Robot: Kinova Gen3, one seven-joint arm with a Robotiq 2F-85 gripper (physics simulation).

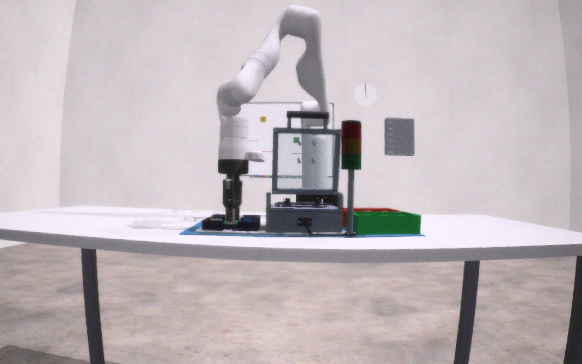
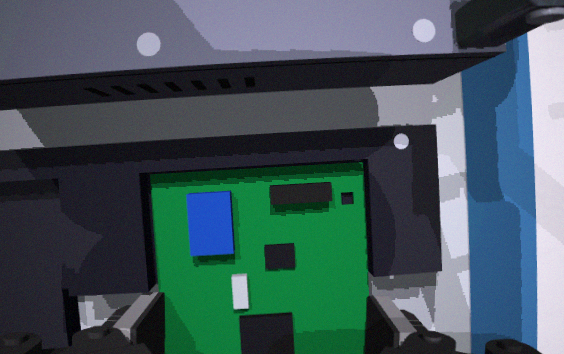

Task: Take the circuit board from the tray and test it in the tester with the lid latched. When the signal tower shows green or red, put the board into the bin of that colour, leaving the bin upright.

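Frame: origin at the arm's base, x back, y right, z up, level; centimetres.
Where they show: gripper, fingertip midpoint: point(image 1: 232, 223) point(image 2: 265, 321).
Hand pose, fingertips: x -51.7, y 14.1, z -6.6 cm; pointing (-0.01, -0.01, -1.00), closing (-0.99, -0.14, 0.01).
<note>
Each offset is from my fingertips to the top centre of the thing. "pt": to the spot under its first point. Level surfaces: height alone.
The green circuit board @(dx +0.0, dy +0.1, dz +1.0 cm) point(image 2: 320, 290) lies in a pocket of the dark tray @(pt dx -6.8, dy +3.2, dz -0.1 cm) point(image 1: 210, 225) point(image 2: 400, 235), with a blue block and dark chips on top. My gripper point(image 1: 232, 220) point(image 2: 265, 321) is down at the tray, shut on the board by its two side edges. The grey tester @(pt dx -3.8, dy -13.9, dz +1.2 cm) point(image 1: 286, 221) point(image 2: 300, 25) stands beside the tray. Its framed clear lid point(image 1: 275, 160) stands upright, open. The signal tower @(pt dx -5.6, dy -28.4, dz +18.1 cm) point(image 1: 351, 146) shows dark red, amber and green segments, none clearly lit. The green bin @(dx +7.6, dy -36.1, dz +2.8 cm) point(image 1: 390, 224) stands upright at the right; the red bin @(dx +22.2, dy -32.8, dz +2.8 cm) point(image 1: 372, 210) is mostly hidden behind it.
The raised lid's handle @(dx -6.8, dy -18.8, dz +25.7 cm) point(image 1: 307, 115) rises above the tester, between the arm and the tower. The tower's pole @(pt dx -4.1, dy -28.3, dz +6.3 cm) point(image 1: 350, 200) stands between tester and green bin. A blue mat @(dz -1.7 cm) point(image 1: 190, 231) point(image 2: 502, 175) lies under the equipment on the white table point(image 1: 150, 242).
</note>
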